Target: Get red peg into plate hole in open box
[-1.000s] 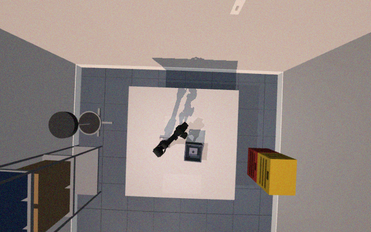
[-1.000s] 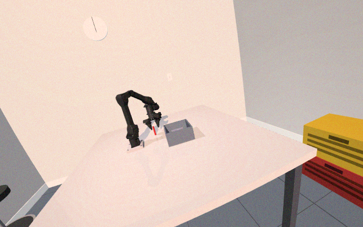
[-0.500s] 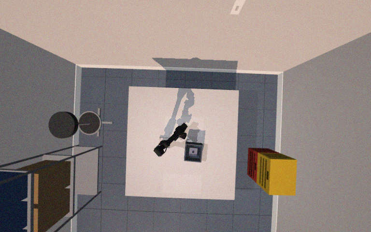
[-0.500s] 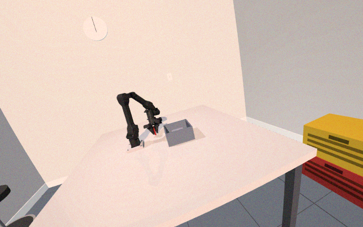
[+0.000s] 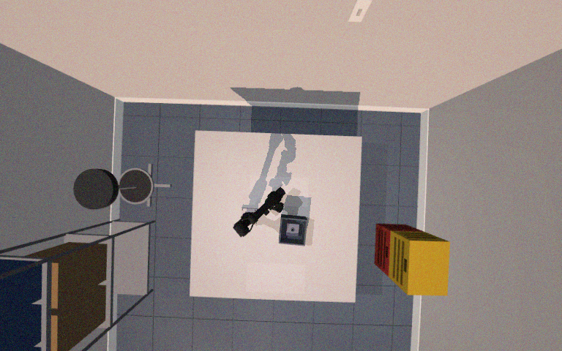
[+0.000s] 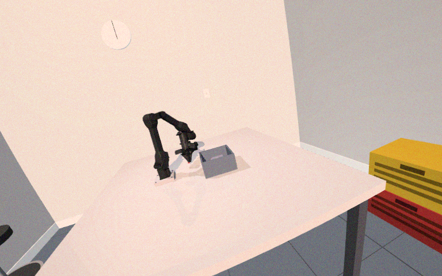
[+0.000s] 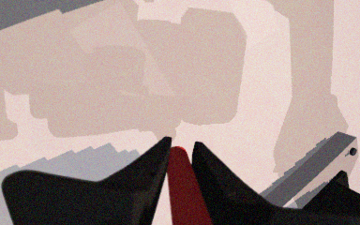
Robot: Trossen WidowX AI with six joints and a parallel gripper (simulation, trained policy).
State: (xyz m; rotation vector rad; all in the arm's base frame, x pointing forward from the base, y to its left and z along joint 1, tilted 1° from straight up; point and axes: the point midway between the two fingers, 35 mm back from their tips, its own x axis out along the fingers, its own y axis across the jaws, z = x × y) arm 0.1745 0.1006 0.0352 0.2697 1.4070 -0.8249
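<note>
The grey plate lies 16 cm ahead of my gripper tip, 18 cm to the right of it and 2 cm above it. From my gripper tip the other things lie so: red peg: 1 cm to the left, 3 cm above; grey box: 16 cm ahead, 18 cm to the right.
</note>
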